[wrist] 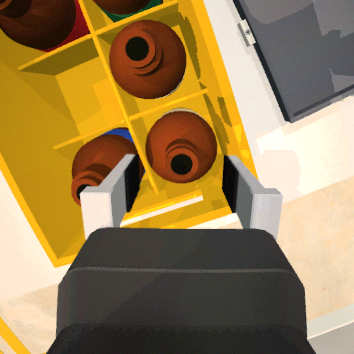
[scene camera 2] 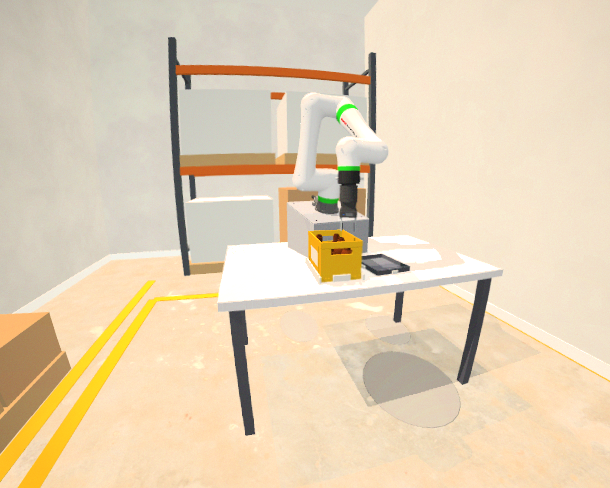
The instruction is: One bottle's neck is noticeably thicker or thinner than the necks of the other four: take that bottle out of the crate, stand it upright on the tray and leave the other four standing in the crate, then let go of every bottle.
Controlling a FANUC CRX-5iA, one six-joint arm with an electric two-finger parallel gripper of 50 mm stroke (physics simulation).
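Places are measured from the arm's base along level axes (x down, y ahead, z right), in millimetres.
Where they show: gripper, between the fingertips: (wrist: 180, 171) (scene camera 2: 347, 230); arm's base, origin of its link: (scene camera 2: 326, 210).
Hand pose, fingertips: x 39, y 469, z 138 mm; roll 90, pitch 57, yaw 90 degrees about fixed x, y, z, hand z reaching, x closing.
Note:
Each offset is from my fingertips to the top centre of the thing. "*": to the spot under its first point. Level surfaces: height alone.
The yellow crate @[dx +36, dy -90, dz +24 mm] (scene camera 2: 345, 265) (wrist: 28, 215) holds five brown bottles. In the wrist view, a bottle with a white label edge @[dx +48, dy +7, dz +4 mm] (wrist: 172, 135) stands in the right column's near compartment, and another @[dx +48, dy -82, dz -15 mm] (wrist: 160, 82) is in the compartment beyond it. A blue-labelled bottle @[dx +48, dy -14, dz +83 mm] (wrist: 97, 155) is at the left, partly behind a finger. A red-labelled bottle @[* dx +94, dy -159, dz +50 mm] (wrist: 37, 27) and a green-labelled bottle @[* dx +109, dy -136, dz -24 mm] (wrist: 122, 4) are partly cut off at the top. My gripper (scene camera 2: 348, 227) (wrist: 180, 171) is open and empty above the crate, its fingers either side of the near bottle's neck in the wrist view. The dark tray @[* dx +206, dy -44, dz -265 mm] (scene camera 2: 385, 264) (wrist: 310, 55) holds no bottle.
The crate and tray stand side by side on the white table @[dx +211 mm] (scene camera 2: 269, 274), the tray to the crate's right in the scene view. Yellow dividers (wrist: 112, 95) separate the bottles. The robot's grey pedestal (scene camera 2: 300, 228) and a tall storage rack (scene camera 2: 175, 152) are behind the table.

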